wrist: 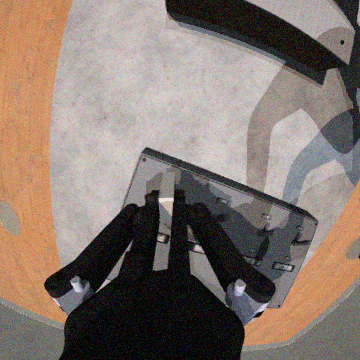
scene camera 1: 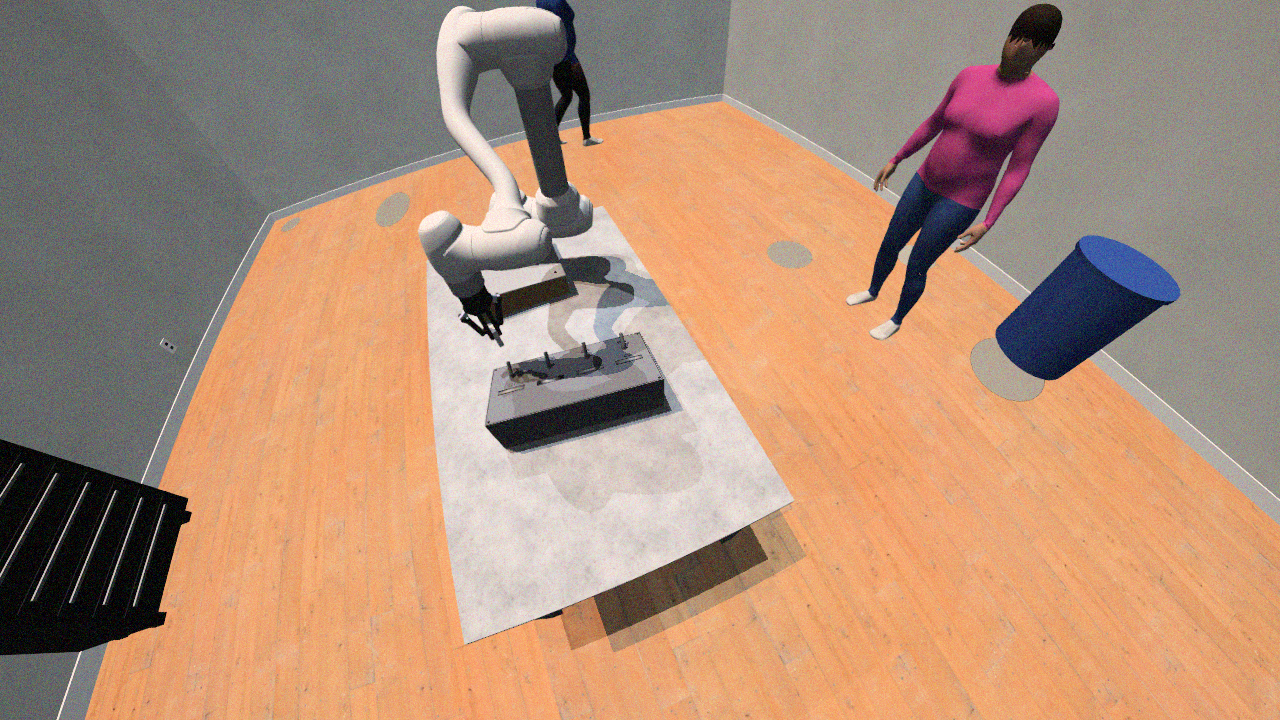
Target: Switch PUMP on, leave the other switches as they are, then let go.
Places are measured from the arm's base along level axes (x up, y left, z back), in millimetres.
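Where they show: gripper, fingertip midpoint: (wrist: pixel 169 182) (scene camera 1: pixel 500 343).
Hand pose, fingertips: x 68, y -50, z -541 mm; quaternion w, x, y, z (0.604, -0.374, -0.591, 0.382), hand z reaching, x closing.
Things, the pixels of their top centre, and the offset from my fingertips. Level surfaces: height alone.
- PUMP lever at its top centre: (scene camera 1: pixel 507 365) dx -38, dy +10, dz -59 mm
- FAN lever at its top centre: (scene camera 1: pixel 545 355) dx -38, dy +130, dz -53 mm
- BRAKE lever at its top centre: (wrist: pixel 271 238) (scene camera 1: pixel 583 345) dx -38, dy +250, dz -47 mm
- VALVE lever at its top centre: (scene camera 1: pixel 621 335) dx -38, dy +369, dz -41 mm
- grey table at its surface level: dx -165 mm
A grey switch box (scene camera 1: pixel 581 411) (wrist: pixel 138 181) sits on the table, with several upright levers near its back edge. In the scene view the leftmost is the PUMP lever (scene camera 1: pixel 510 368); beside it stand the FAN lever (scene camera 1: pixel 547 359), BRAKE lever (scene camera 1: pixel 585 350) and VALVE lever (scene camera 1: pixel 622 340). PUMP's tilt is too small to read there. My gripper (scene camera 1: pixel 497 340) (wrist: pixel 169 182) is shut and empty, above and behind the box's PUMP end, apart from the levers. In the wrist view its fingers hide the PUMP lever, and the labels are too blurred to read.
A pale box (scene camera 1: pixel 539 284) (wrist: pixel 320 22) with a dark side stands on the grey table (scene camera 1: pixel 572 546) (wrist: pixel 115 85) behind the switch box, near the arm's base. A person in pink (scene camera 1: pixel 980 134) and a blue barrel (scene camera 1: pixel 1083 308) stand to the right. A black staircase (scene camera 1: pixel 85 537) is at the left.
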